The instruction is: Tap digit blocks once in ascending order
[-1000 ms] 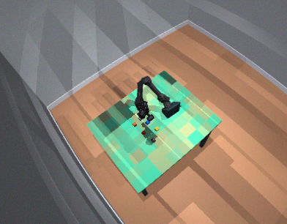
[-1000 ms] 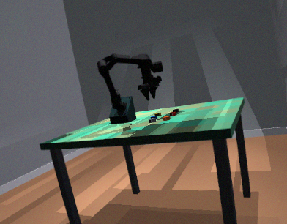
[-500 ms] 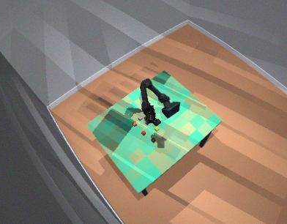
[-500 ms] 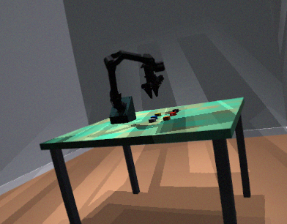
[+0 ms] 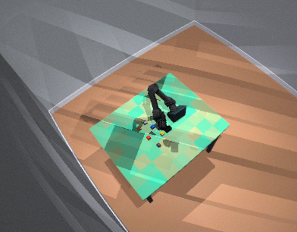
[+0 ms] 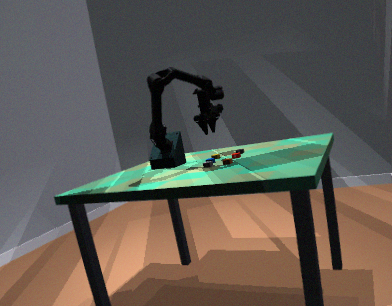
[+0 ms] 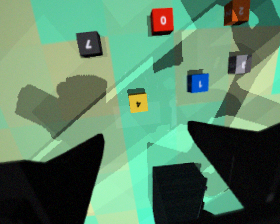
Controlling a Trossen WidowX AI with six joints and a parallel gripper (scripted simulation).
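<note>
My gripper tip is 130 mm short of the red block, 110 mm above it and 50 mm to the left of it. Round my gripper tip: blue block 120 mm to the right, 110 mm below, 30 mm ahead; black block 110 mm below, 110 mm ahead, 70 mm to the left; yellow block 110 mm below.
</note>
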